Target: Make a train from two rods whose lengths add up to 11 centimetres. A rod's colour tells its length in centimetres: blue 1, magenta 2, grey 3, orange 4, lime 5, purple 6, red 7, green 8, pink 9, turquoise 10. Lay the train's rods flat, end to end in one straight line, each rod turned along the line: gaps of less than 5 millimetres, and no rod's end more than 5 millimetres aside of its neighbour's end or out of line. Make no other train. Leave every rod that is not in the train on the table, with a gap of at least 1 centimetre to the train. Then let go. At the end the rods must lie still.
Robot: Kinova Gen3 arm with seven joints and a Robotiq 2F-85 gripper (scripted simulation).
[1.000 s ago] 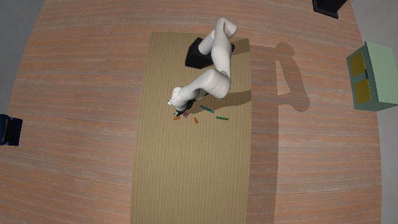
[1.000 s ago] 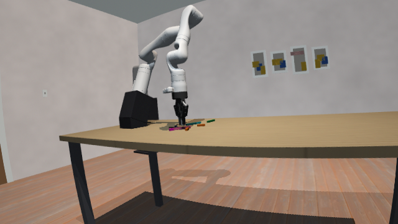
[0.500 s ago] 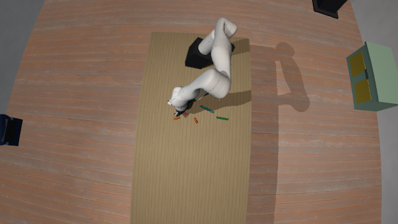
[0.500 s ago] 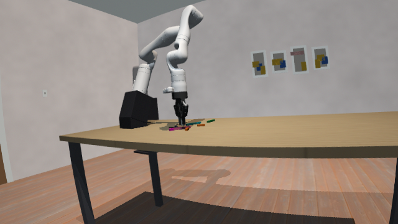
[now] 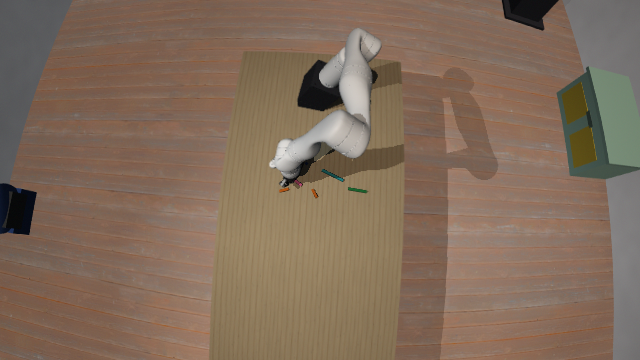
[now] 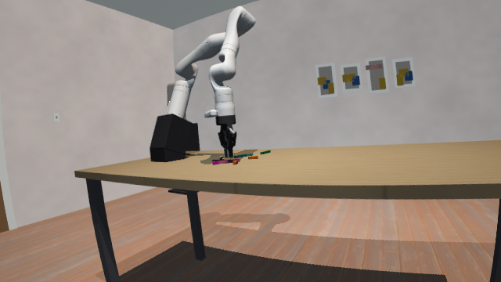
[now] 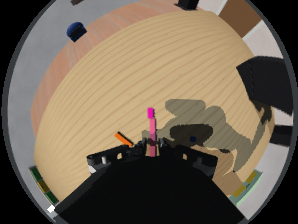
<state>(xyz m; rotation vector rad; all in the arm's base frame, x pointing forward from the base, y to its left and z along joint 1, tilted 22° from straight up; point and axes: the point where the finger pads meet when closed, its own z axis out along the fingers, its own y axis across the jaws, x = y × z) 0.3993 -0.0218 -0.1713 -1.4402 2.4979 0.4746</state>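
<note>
Right now my hand is 30 mm above the pink rod. Round my hand: magenta rod: 20 mm behind, 50 mm to the right, 30 mm below; turquoise rod: 40 mm behind, 160 mm to the left, 30 mm below; blue rod: 80 mm behind, 40 mm to the left, 30 mm below.
</note>
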